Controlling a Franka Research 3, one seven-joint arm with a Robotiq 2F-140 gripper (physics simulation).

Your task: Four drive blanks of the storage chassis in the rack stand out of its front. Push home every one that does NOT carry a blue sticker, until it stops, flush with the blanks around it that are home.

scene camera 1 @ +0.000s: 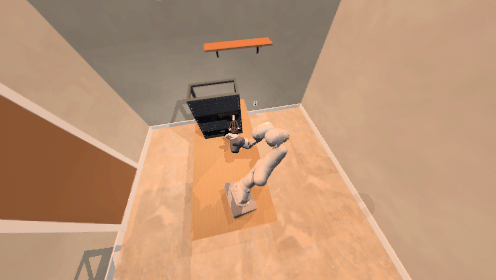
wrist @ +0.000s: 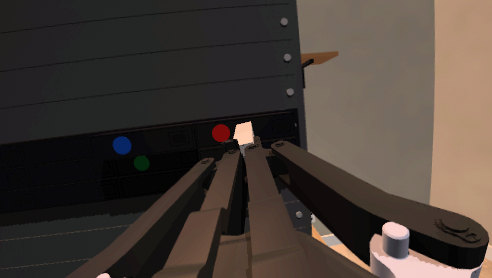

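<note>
The dark rack [scene camera 1: 215,107] [wrist: 150,60] stands at the back; its chassis of drive blanks is a dark band in the wrist view. A blank with a red sticker [wrist: 221,133] is at the top right of the band. A blank with a blue sticker [wrist: 122,145] is to its left in the top row. A blank with a green sticker [wrist: 141,163] is just below the blue one. My gripper [scene camera 1: 233,119] [wrist: 246,135] is shut and empty, its pale fingertips in front of the red-stickered blank, right of the sticker. Whether they touch it, I cannot tell.
An orange shelf [scene camera 1: 238,45] [wrist: 322,58] is on the back wall, above and right of the rack. The arm's base plate [scene camera 1: 245,208] stands on the wooden floor panel [scene camera 1: 210,200]. Smooth dark panels with screws lie above and below the chassis.
</note>
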